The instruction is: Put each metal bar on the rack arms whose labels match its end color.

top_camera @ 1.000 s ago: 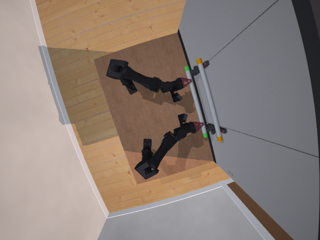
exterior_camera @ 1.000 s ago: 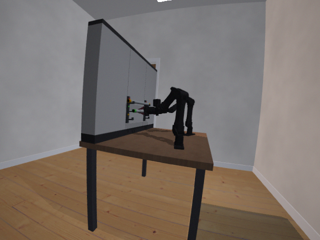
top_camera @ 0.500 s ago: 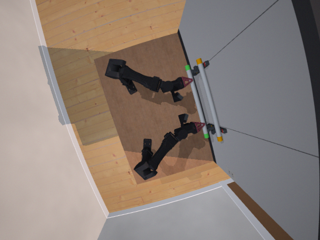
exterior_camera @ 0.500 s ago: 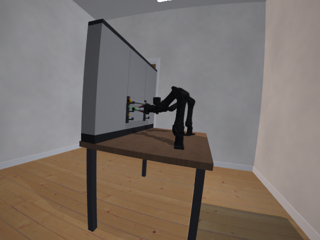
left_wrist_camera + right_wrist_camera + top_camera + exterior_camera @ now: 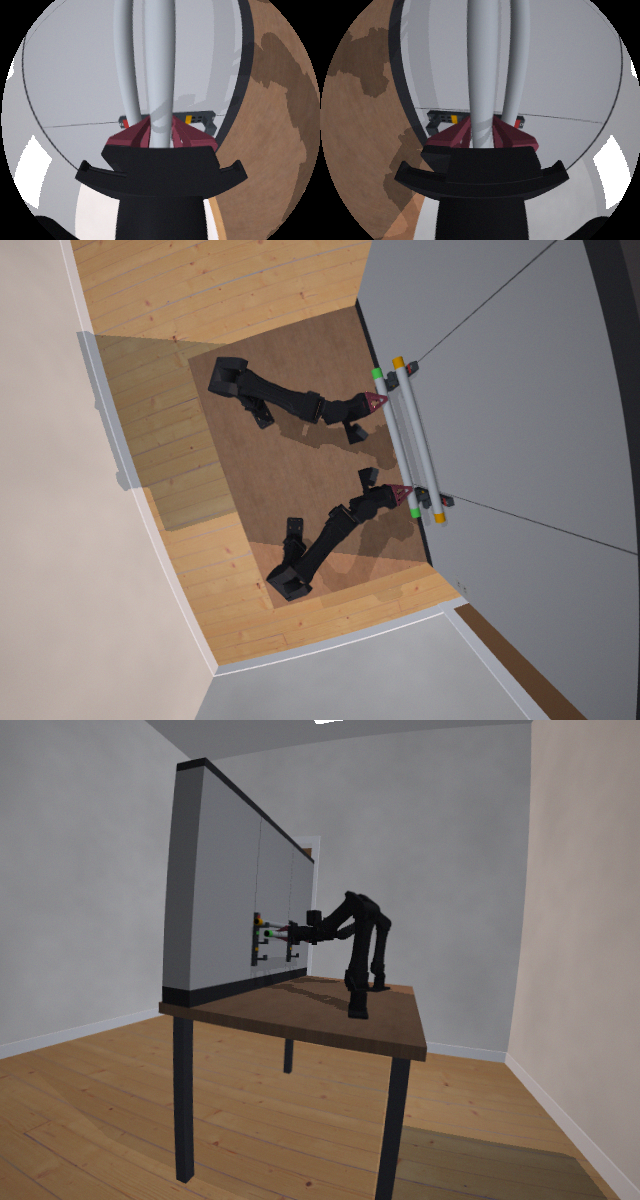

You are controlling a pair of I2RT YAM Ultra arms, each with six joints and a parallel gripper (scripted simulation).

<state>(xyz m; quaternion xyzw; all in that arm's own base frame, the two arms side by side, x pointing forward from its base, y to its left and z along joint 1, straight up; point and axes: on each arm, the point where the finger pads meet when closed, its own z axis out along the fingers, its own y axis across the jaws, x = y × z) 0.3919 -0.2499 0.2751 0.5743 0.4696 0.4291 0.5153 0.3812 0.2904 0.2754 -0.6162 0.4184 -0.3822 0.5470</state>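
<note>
The metal bar is 140 mm to the left of my right hand, 50 mm ahead of it and 50 mm above it. The rest, counted from my right hand: green-ended bar: 150 mm to the left; then grey wall panel: 170 mm to the left, 150 mm ahead, 150 mm above.
The green-ended bar lies 150 mm to the right of my left hand and 10 mm ahead of it. The rest, counted from my left hand: metal bar: 160 mm to the right, 70 mm ahead, 50 mm above; then grey wall panel: 160 mm ahead, 150 mm above, 130 mm to the right.
</note>
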